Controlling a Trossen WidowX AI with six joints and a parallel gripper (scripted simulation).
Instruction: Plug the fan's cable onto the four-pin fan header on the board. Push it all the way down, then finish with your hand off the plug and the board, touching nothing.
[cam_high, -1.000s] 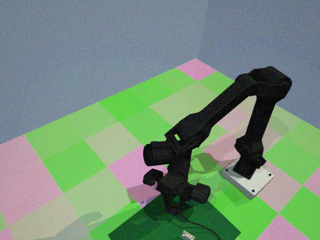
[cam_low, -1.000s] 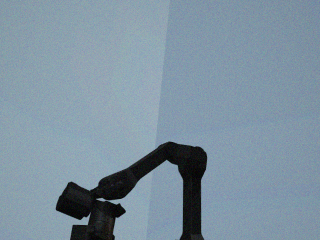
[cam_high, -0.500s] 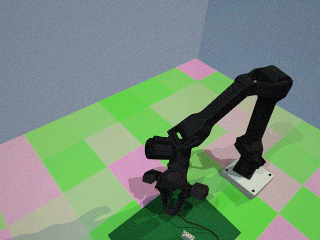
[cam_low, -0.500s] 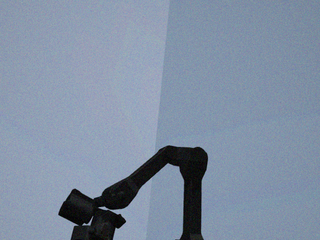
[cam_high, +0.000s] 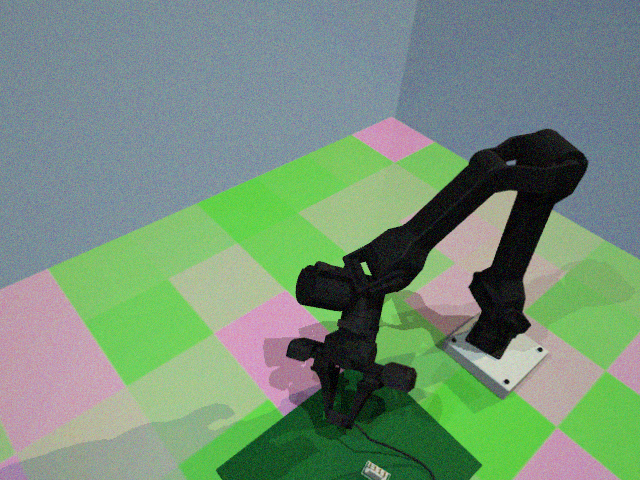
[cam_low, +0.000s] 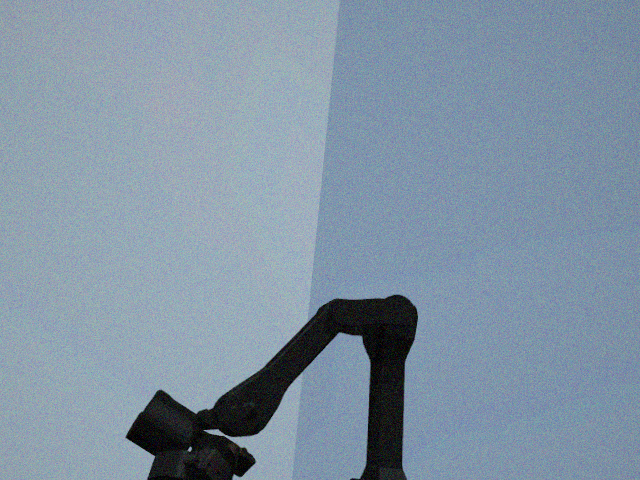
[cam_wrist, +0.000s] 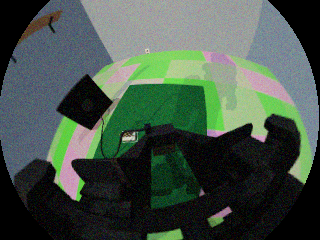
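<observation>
My gripper tip is 20 mm short of the dark green board, 40 mm to the right of it and 70 mm above it. From my gripper tip the other things lie so: black fan (70 mm ahead, 210 mm to the left, 10 mm above); then header (10 mm ahead, 80 mm to the left, 50 mm below); then black plug (10 mm behind, 10 mm below).
</observation>
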